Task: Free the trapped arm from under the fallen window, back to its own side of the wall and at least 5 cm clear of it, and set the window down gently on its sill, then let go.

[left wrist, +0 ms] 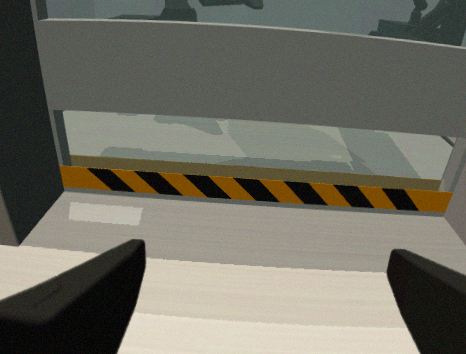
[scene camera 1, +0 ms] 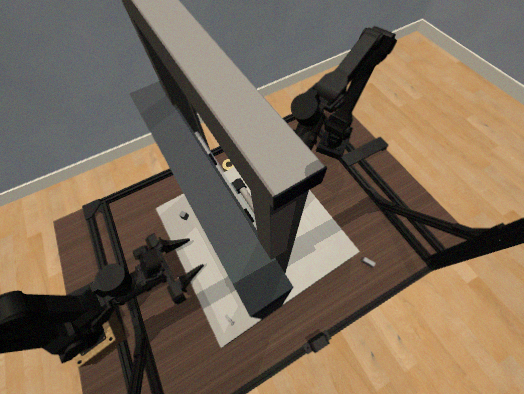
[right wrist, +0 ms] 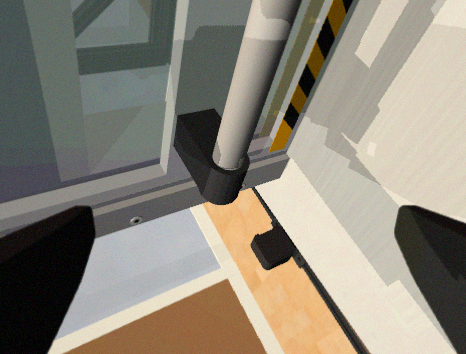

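Pixels of known places: left gripper, fingertip midpoint: (left wrist: 269, 258) (scene camera 1: 196, 251); right gripper, fingertip midpoint: (right wrist: 246, 219); left arm's base, origin of the base link: (scene camera 1: 90, 335); right arm's base, origin of the base link: (scene camera 1: 334, 141).
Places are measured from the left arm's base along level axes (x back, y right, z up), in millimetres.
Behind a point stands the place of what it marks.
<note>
The window's wide grey rail (left wrist: 250, 75) @(x -474, y 13, z 102 mm) crosses the left wrist view above a glass strip. Its yellow-black striped bottom edge (left wrist: 250, 190) @(x -473, y 19, z 19 mm) (right wrist: 305, 80) @(x -485, y 96, z 22 mm) appears level and down on the pale grey sill (left wrist: 300, 227). My left gripper (scene camera 1: 197, 253) @(x -343, y 8, z 74 mm) (left wrist: 269, 258) @(x -343, y 8, z 74 mm) is open and empty, on the left side of the wall (scene camera 1: 225, 95) @(x -471, y 119, z 609 mm), its fingertips apart from the window; no part of it shows under the edge. The window's round handle bar (right wrist: 250, 85) @(x -542, y 50, z 122 mm) (scene camera 1: 246, 196) @(x -538, y -20, z 124 mm) ends in a black mount. My right gripper (right wrist: 246, 219) @(x -615, y 43, z 173 mm) is open and empty, back from the bar; the wall hides it in scene camera 1.
A long dark grey beam (scene camera 1: 200, 175) runs along the wall's left side. A white mat (scene camera 1: 325, 245) @(x -653, y 205, z 9 mm) lies beneath. A small dark cube (scene camera 1: 184, 215) @(x -368, y -127, z 35 mm), a screw (scene camera 1: 229, 320) @(x -314, y 197, z 14 mm), a yellow ring (scene camera 1: 227, 164) @(x -602, y -264, z -63 mm) and a pale cylinder (scene camera 1: 369, 262) @(x -744, y 321, z -55 mm) lie around. Black frame bars edge the table.
</note>
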